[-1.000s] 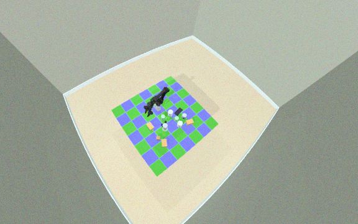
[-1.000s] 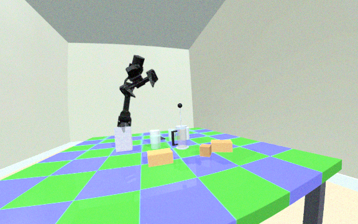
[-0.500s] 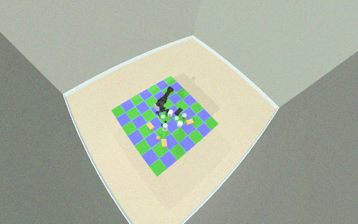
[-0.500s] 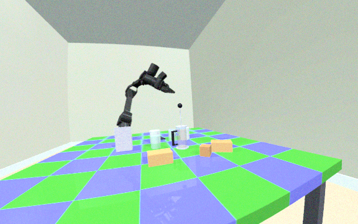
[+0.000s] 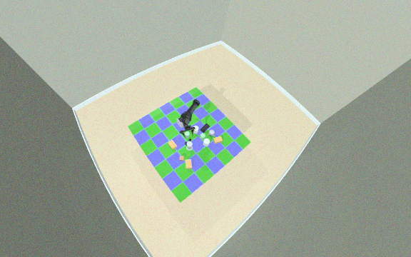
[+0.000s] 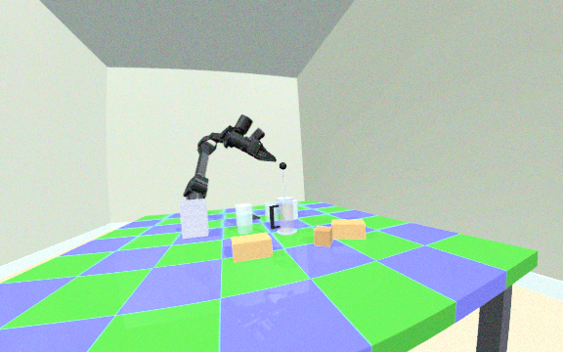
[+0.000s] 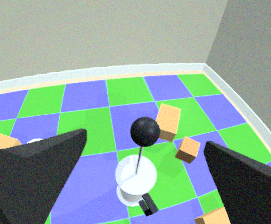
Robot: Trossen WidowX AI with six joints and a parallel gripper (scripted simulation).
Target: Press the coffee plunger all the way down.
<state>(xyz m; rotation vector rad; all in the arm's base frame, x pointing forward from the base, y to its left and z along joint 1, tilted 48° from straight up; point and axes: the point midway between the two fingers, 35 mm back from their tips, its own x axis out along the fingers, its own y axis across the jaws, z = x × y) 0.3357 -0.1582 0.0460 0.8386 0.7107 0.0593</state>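
My gripper tip is 160 mm above the coffee press, 10 mm to the left of it and 10 mm short of it.
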